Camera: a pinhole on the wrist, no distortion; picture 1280 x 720 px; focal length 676.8 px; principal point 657.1 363.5 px. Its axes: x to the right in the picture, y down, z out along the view. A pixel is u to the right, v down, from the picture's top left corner.
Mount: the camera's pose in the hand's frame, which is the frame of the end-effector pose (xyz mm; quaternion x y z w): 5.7 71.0 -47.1 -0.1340 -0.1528 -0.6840 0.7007
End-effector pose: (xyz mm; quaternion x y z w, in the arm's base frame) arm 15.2 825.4 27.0 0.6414 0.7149 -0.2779 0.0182
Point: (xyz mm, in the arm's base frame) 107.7 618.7 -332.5
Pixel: 700.8 271.0
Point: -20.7 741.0 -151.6
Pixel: 1088.1 352.2
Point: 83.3 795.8 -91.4
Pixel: 762.0 386.0
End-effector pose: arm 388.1 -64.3 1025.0 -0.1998 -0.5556 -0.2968 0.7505
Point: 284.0 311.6 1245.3
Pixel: 713.3 533.6
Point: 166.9 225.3 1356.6
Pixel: 948.6 683.8
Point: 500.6 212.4 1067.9
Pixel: 258.0 381.1
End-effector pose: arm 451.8 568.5 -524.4 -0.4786 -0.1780 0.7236 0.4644
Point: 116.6 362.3 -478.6
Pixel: 598.0 75.7
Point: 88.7 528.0 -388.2
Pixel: 879.9 258.9
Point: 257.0 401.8 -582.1
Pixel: 397.5 78.8
